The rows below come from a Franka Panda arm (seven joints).
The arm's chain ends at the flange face. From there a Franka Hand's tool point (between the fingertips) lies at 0.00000 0.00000 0.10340 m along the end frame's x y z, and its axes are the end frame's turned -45 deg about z.
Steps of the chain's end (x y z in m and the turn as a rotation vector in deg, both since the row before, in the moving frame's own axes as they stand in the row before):
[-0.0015 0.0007 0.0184 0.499 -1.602 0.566]
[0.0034 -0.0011 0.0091 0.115 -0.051 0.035]
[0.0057 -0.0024 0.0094 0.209 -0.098 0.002]
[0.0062 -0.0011 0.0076 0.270 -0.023 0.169]
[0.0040 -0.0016 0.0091 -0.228 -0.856 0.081]
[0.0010 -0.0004 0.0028 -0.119 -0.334 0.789]
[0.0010 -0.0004 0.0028 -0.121 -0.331 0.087]
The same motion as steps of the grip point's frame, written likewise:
[-0.0029 -0.0033 0.0184 1.486 -0.780 0.566]
[0.0033 0.0014 0.0091 0.117 0.045 0.035]
[0.0059 0.0019 0.0094 0.217 0.078 0.002]
[0.0055 0.0032 0.0076 0.207 0.175 0.169]
[0.0026 0.0009 0.0091 0.444 -0.767 0.081]
[0.0004 0.0001 0.0028 0.152 -0.320 0.789]
[0.0004 0.0002 0.0028 0.148 -0.320 0.087]

